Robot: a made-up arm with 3 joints. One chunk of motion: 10 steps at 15 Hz.
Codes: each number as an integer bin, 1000 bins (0 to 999) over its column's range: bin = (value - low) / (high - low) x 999, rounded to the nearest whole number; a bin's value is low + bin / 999 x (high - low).
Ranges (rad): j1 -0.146..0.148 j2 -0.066..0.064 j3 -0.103..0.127
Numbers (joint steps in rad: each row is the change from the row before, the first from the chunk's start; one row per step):
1: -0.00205 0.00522 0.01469
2: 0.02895 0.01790 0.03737
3: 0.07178 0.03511 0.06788
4: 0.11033 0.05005 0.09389
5: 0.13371 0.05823 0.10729
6: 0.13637 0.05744 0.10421
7: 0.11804 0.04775 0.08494
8: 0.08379 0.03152 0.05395
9: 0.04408 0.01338 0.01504
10: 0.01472 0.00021 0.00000
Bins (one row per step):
1: 489 547 511
2: 594 645 610
3: 740 777 742
4: 871 892 855
5: 950 955 913
6: 959 949 900
7: 897 874 816
8: 781 749 682
9: 646 610 513
10: 546 509 447

